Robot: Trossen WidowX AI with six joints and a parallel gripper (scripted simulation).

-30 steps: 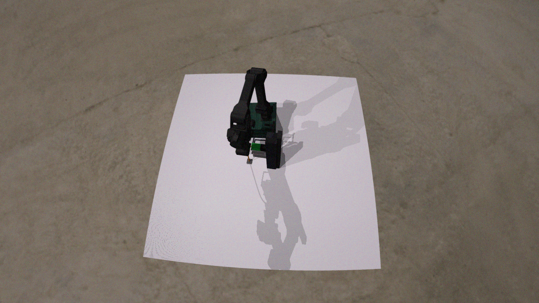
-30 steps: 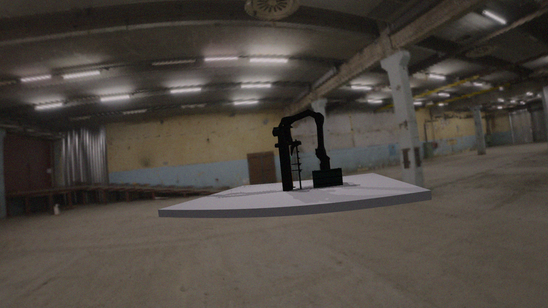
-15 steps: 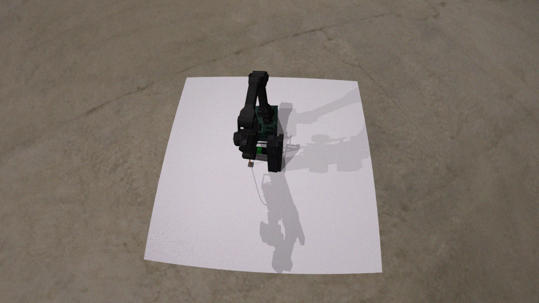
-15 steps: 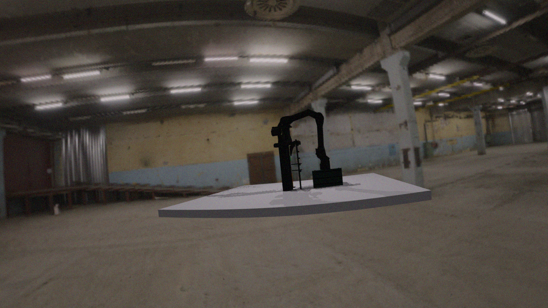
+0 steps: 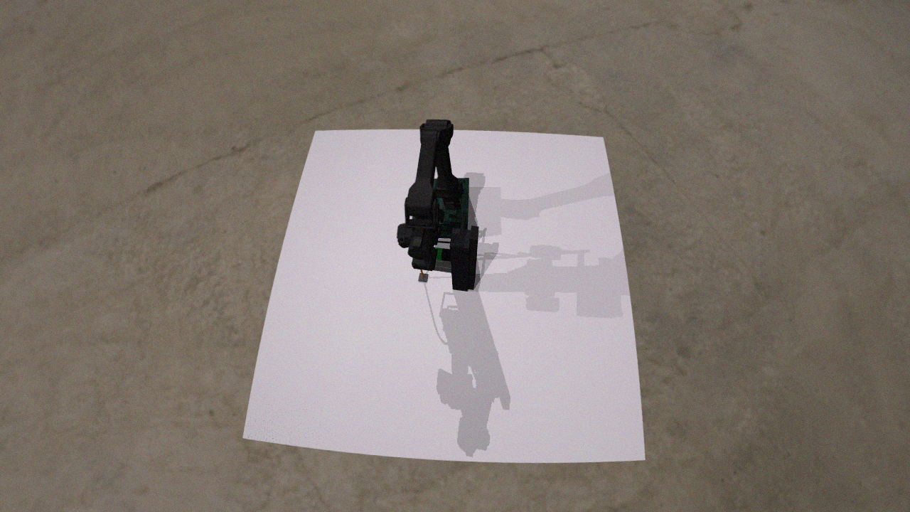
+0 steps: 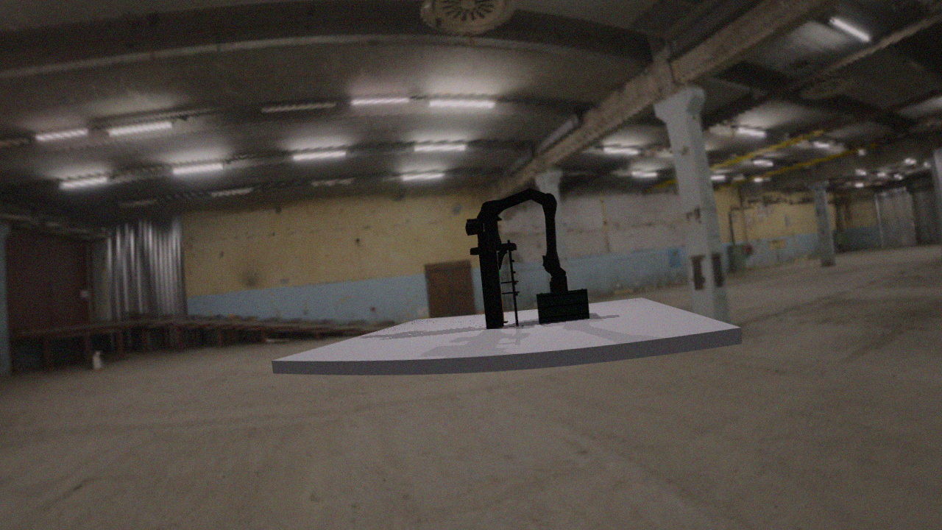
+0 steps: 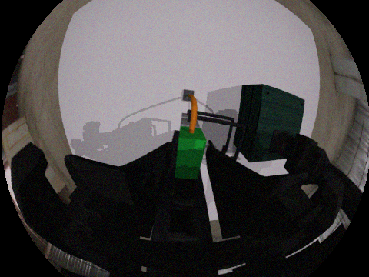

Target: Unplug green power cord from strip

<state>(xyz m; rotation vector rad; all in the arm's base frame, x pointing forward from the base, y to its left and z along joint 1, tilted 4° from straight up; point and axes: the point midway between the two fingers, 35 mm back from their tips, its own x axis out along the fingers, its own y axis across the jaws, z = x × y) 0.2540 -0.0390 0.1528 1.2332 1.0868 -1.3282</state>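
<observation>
Right now my gripper tip is 3 cm to the right of the green plug.
</observation>
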